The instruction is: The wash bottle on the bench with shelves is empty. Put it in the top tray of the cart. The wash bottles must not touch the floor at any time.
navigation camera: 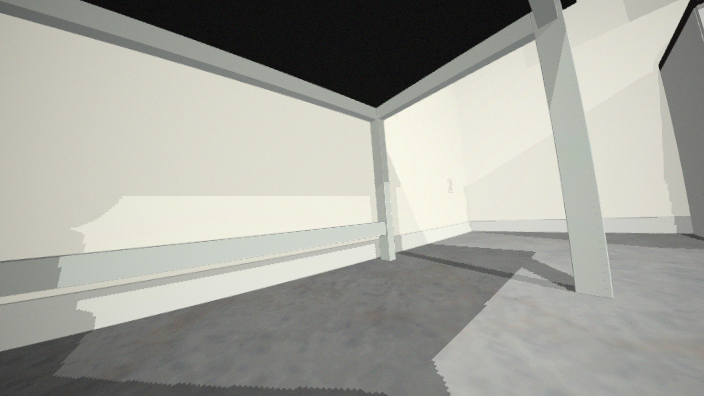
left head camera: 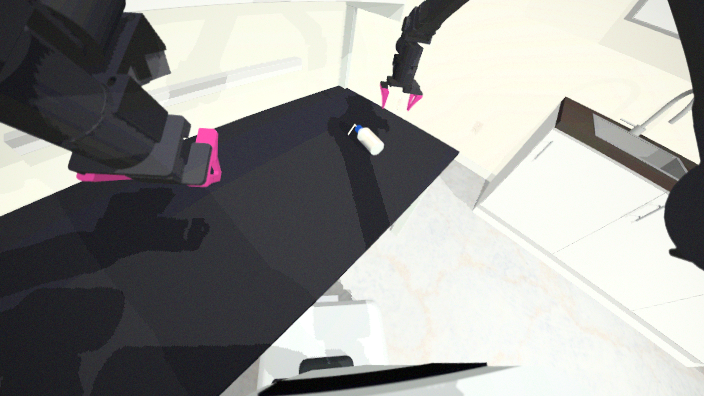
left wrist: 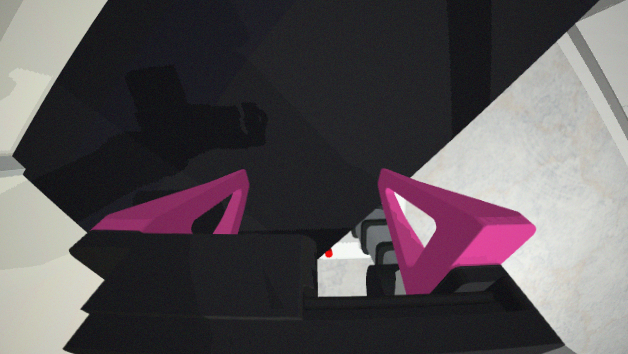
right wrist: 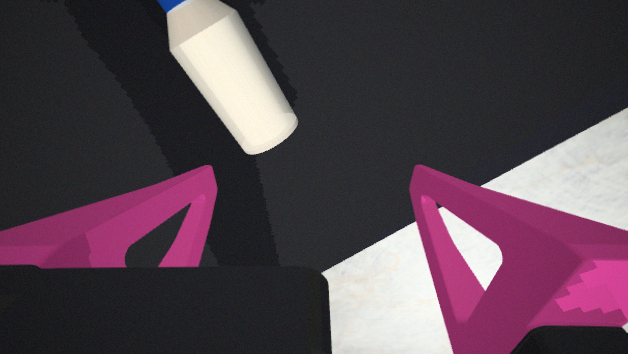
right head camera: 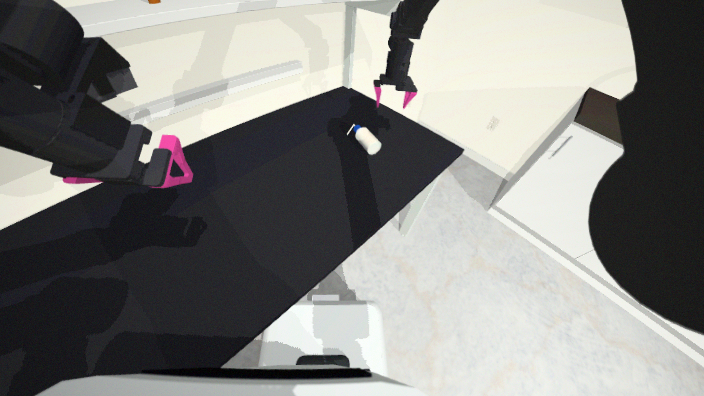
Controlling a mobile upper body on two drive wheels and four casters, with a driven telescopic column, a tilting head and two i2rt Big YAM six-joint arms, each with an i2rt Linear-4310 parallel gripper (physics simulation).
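Frame: origin at the left arm's base, x ahead, y left, z up, level; centimetres.
Where they show: left gripper, fingertip midpoint: [left head camera: 185,174] [left wrist: 313,176] [right head camera: 162,176]; right gripper, fingertip midpoint: [left head camera: 395,109] [right wrist: 313,176] [right head camera: 390,107].
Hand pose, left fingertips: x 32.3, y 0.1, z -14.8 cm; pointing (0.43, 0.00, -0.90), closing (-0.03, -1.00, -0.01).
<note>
Each offset is from my left fingertips to the top centre of the thing. "pt": to the spot under its first point. Level surfaces: height alone.
The white wash bottle @(pt dx +43.8, dy -38.3, dz -24.5 cm) [left head camera: 370,140] [right head camera: 367,140] [right wrist: 232,80] with a blue cap and thin spout lies on its side on the black bench top @(dz -29.8 cm) [left head camera: 280,225] [right head camera: 280,215], near its far corner. My right gripper [left head camera: 398,105] [right head camera: 391,104] [right wrist: 313,176] is open and empty, raised above the bench near the bottle; in the right wrist view the bottle lies beyond the fingertips, toward the left finger in the picture. My left gripper [left wrist: 313,176] is open and empty above the left part of the bench. The cart does not show in these views.
A white cabinet [left head camera: 575,190] [right head camera: 545,180] with a sink stands at the right, across the floor. The bench's right edge slants down toward the robot's white base [left head camera: 345,320] [right head camera: 345,320]. A bench leg @(pt dx +47.6, dy -73.4, dz -84.1 cm) [navigation camera: 582,200] stands at the right in the navigation view. Walls close the far side.
</note>
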